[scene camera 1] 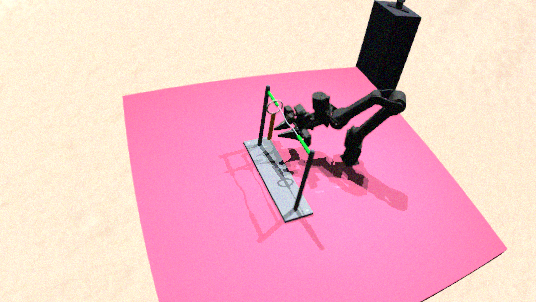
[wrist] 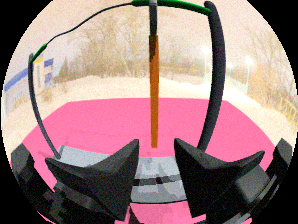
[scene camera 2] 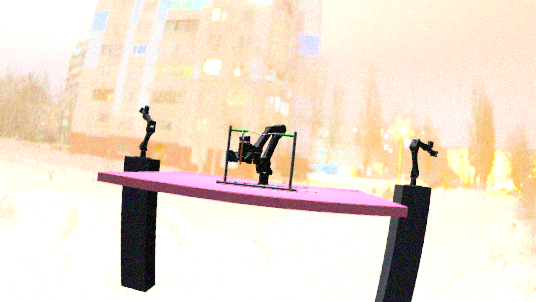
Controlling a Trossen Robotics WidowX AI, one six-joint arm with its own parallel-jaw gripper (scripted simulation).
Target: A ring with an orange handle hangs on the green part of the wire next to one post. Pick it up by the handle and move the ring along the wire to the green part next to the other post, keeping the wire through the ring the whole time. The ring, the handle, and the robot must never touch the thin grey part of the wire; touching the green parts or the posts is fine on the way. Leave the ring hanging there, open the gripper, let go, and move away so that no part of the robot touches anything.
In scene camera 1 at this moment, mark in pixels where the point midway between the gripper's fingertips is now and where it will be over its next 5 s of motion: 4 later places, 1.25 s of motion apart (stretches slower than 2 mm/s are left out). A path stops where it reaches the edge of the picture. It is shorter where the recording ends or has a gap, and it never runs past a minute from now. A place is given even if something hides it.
My gripper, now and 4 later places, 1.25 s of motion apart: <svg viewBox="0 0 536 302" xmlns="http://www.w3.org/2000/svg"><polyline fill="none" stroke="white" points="275,132 262,138 262,134 265,140 265,140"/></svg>
